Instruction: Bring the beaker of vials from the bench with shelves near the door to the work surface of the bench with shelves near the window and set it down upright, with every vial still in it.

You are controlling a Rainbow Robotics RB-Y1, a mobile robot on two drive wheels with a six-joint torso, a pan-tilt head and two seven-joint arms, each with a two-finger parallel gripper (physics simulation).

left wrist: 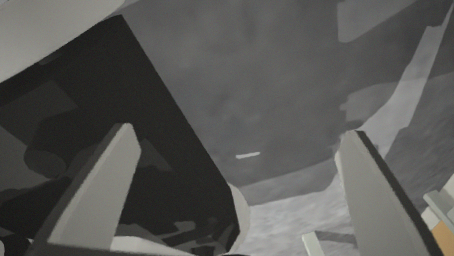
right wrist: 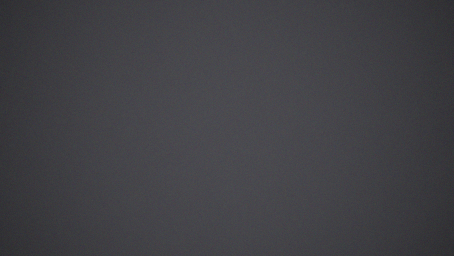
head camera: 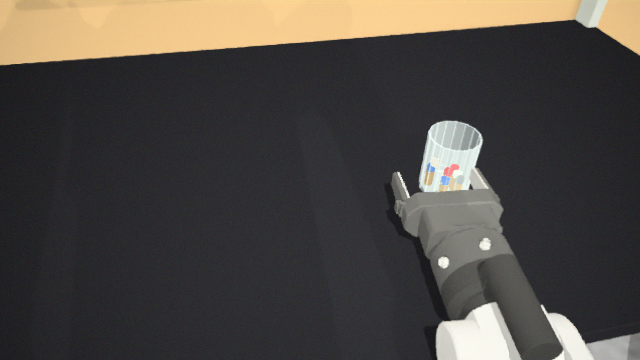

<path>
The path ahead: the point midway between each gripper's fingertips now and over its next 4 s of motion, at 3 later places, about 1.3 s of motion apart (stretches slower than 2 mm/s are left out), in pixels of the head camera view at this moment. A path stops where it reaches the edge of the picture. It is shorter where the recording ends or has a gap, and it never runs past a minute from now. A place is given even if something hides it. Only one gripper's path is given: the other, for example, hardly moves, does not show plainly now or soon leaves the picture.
My right gripper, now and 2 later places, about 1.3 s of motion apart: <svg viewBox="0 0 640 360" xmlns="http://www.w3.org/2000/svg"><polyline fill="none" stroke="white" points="434,175 412,118 461,169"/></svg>
</path>
